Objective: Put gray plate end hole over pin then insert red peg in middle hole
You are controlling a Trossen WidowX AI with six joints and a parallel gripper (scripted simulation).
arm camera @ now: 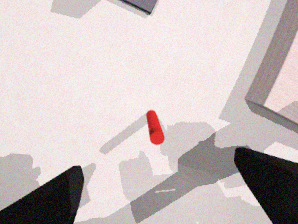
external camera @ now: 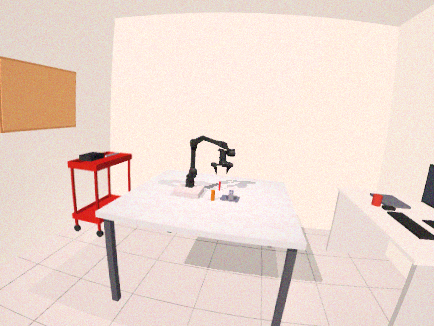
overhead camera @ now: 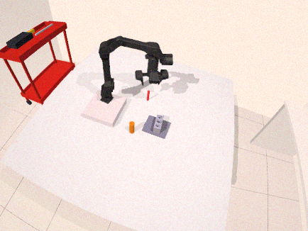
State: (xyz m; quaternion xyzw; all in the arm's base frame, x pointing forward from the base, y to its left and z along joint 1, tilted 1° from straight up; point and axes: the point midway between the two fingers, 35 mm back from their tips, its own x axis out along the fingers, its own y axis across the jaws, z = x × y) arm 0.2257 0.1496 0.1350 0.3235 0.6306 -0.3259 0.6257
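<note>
My gripper tip is now 110 mm above the red peg, 10 mm to the right of it and 10 mm past it. The rest, counted from my gripper tip: orange cylinder (260 mm to the right, 110 mm below, 20 mm ahead); then gray plate (160 mm to the right, 140 mm ahead, 100 mm below); then dark base (140 mm to the right, 140 mm below, 130 mm ahead).
</note>
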